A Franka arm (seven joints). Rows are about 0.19 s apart.
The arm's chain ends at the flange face. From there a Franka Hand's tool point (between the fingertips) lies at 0.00 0.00 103.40 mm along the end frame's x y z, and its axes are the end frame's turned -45 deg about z.
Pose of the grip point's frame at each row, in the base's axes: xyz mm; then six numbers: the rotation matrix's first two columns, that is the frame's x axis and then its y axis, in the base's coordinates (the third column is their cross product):
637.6 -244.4 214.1 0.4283 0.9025 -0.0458 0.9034 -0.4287 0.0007
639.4 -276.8 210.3 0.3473 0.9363 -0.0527 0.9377 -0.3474 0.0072
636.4 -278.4 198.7 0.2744 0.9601 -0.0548 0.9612 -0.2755 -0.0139
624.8 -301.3 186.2 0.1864 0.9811 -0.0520 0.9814 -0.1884 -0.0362
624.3 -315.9 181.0 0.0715 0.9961 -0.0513 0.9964 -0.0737 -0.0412
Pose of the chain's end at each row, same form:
639.6 -240.1 317.4 0.9417 0.3350 -0.0319 0.3359 -0.9413 0.0329
640.6 -271.4 313.6 0.9086 0.4164 -0.0322 0.4175 -0.9077 0.0424
639.3 -273.3 301.9 0.8737 0.4841 -0.0486 0.4856 -0.8737 0.0289
629.5 -296.7 289.4 0.8258 0.5605 -0.0624 0.5621 -0.8270 0.0112
628.9 -310.9 284.2 0.7551 0.6522 -0.0654 0.6540 -0.7565 0.0071

